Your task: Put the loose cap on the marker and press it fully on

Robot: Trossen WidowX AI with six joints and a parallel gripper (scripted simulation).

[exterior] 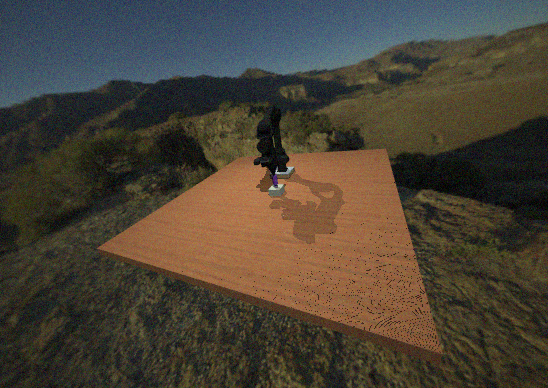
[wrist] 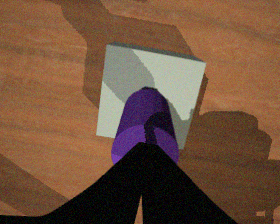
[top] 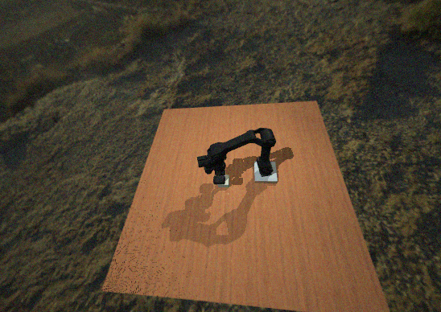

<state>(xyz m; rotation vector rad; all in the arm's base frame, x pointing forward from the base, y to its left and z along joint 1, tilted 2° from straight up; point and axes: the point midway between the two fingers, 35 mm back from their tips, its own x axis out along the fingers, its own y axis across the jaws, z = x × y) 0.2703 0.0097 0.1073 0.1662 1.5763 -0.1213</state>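
My gripper tip is now 3 cm above the purple cap. Round my gripper tip: holder block 9 cm below.
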